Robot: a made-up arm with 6 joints.
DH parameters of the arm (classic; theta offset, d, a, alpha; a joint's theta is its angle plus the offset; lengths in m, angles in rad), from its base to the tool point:
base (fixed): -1.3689 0 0.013 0
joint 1: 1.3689 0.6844 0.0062 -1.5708
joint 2: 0.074 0 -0.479 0
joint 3: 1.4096 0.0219 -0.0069 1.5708
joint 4: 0 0.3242 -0.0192 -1.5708
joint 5: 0 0.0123 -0.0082 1.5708
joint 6: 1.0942 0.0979 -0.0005 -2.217
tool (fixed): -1.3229 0 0 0
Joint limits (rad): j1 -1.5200..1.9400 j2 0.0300..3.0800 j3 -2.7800..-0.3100 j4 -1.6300..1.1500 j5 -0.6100..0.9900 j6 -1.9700..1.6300
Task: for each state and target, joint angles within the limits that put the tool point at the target. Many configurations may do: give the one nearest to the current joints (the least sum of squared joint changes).
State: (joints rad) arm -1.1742 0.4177 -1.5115 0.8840 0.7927 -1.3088
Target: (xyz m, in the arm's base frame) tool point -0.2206 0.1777 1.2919
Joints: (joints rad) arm -0.5207 0.4049 -1.5736 0.8636 0.6344 -1.3080
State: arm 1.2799 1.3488 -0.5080 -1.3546 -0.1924 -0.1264
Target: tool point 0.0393 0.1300 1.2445
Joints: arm 0.9611 0.9237 -1.2136 -1.3159 0.0004 -0.1250
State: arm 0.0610 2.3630 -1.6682 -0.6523 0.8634 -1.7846
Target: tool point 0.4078 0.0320 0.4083
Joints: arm 0.1068 2.8326 -1.1220 -0.6174 0.9179 -1.7851
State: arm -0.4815 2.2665 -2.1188 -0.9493 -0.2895 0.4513
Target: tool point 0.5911 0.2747 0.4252
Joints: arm 0.3351 2.8242 -1.5506 -1.0473 -0.3209 0.4511
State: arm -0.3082 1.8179 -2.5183 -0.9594 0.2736 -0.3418
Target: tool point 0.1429 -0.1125 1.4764
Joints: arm -0.6417 1.3095 -2.1682 -0.9974 0.5995 -0.3404
